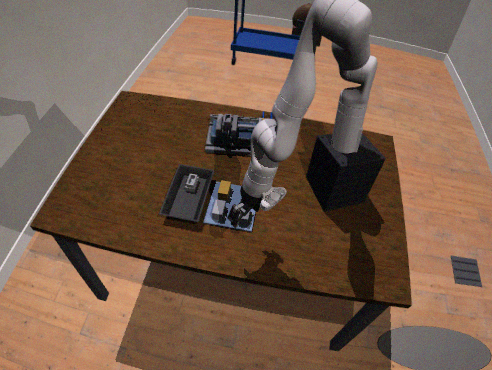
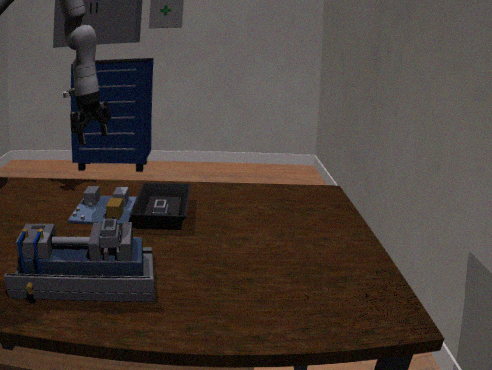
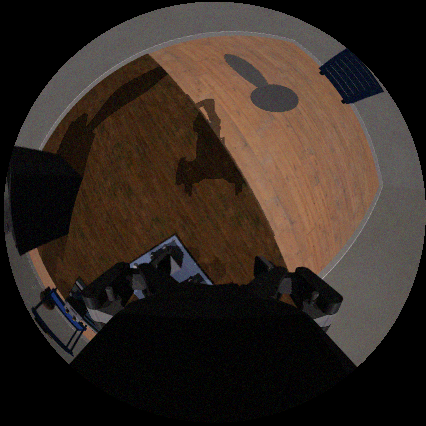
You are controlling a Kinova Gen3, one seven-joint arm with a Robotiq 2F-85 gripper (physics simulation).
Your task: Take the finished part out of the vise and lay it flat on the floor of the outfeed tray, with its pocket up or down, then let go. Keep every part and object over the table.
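Pixels of known places: gripper, fingertip midpoint: (image 1: 244, 217) (image 2: 94, 140) (image 3: 212, 264); arm's base at its link origin: (image 1: 343, 145).
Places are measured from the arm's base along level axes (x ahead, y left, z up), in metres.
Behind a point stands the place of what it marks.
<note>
The finished part (image 2: 109, 229) @(x 0.454, y -0.189, z -0.115 m), a grey block with a rectangular pocket opening upward, sits between the jaws at the right end of the vise (image 1: 215, 149) @(x 0.472, y -0.070, z -0.211 m) (image 2: 80, 287) @(x 0.406, y -0.270, z -0.199 m). The outfeed tray (image 1: 171, 218) @(x 0.533, y 0.285, z -0.222 m) (image 2: 157, 221) @(x 0.507, y 0.077, z -0.209 m) is a dark, shallow, walled box. A grey part with a pocket (image 1: 191, 181) @(x 0.510, y 0.130, z -0.197 m) (image 2: 160, 204) @(x 0.505, y 0.152, z -0.194 m) lies inside it, pocket up. My gripper (image 1: 243, 214) @(x 0.275, y 0.327, z -0.070 m) (image 2: 93, 136) @(x 0.275, y 0.327, z -0.070 m) (image 3: 212, 264) @(x 0.275, y 0.327, z -0.070 m) is open and empty. It hangs high above the blue plate's side of the table, away from the vise and to one side of the tray.
A blue plate (image 1: 236, 190) @(x 0.343, y 0.109, z -0.222 m) (image 2: 100, 213) @(x 0.340, y 0.139, z -0.222 m) (image 3: 187, 267) @(x 0.328, y 0.253, z -0.222 m) beside the tray bears a yellow block (image 1: 224, 189) @(x 0.381, y 0.144, z -0.186 m) (image 2: 114, 207) @(x 0.390, y 0.104, z -0.189 m) and grey blocks (image 1: 218, 210) (image 2: 91, 195). The black robot pedestal (image 1: 345, 175) @(x -0.017, y 0.106, z -0.036 m) (image 3: 42, 200) @(x 0.038, y 0.071, z -0.101 m) stands on the table. Blue hoses (image 2: 36, 252) @(x 0.316, y -0.256, z -0.142 m) are at the vise's left end.
</note>
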